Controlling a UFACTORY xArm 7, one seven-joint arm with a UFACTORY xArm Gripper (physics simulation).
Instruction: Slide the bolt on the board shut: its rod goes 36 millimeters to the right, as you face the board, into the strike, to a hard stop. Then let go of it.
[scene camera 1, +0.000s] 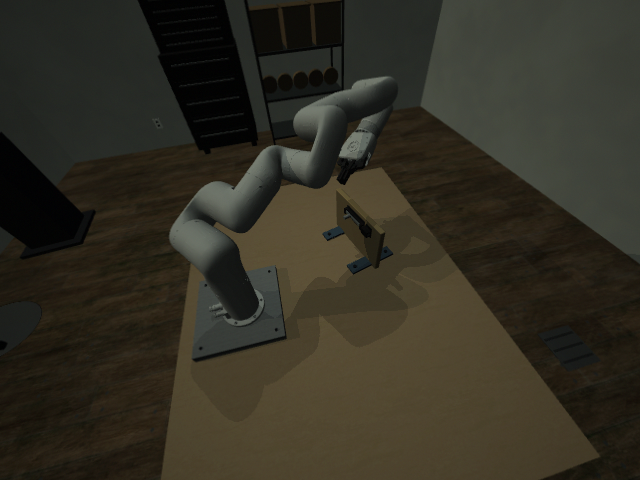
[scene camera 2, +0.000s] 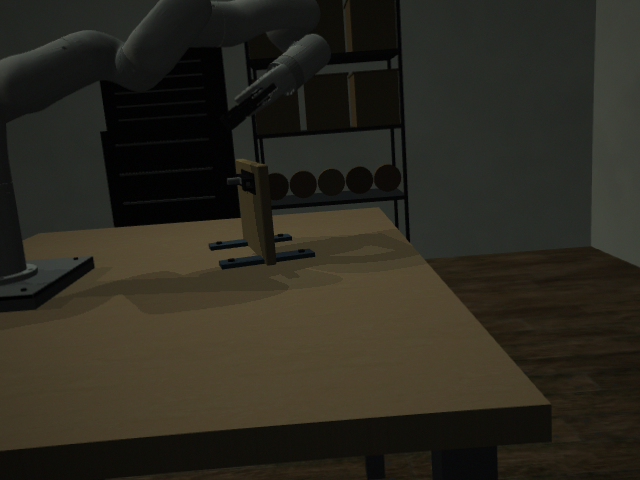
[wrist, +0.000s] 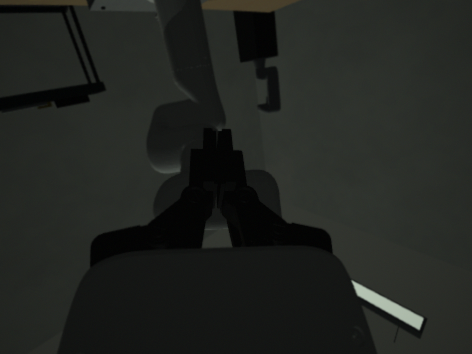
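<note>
The upright wooden board stands on two blue feet. The bolt is mounted near the top of its robot-side face, with a light handle sticking out near the left end as one faces the board. The dark strike is near the right end. How far the rod reaches is too small to tell. My gripper is shut and empty, above the board's left part and clear of the handle. The board's bolt face does not show in the wrist view.
The feet stick out on both sides of the board on the wooden table. My arm's base plate is bolted to the table. A shelf rack and a dark cabinet stand at the back wall.
</note>
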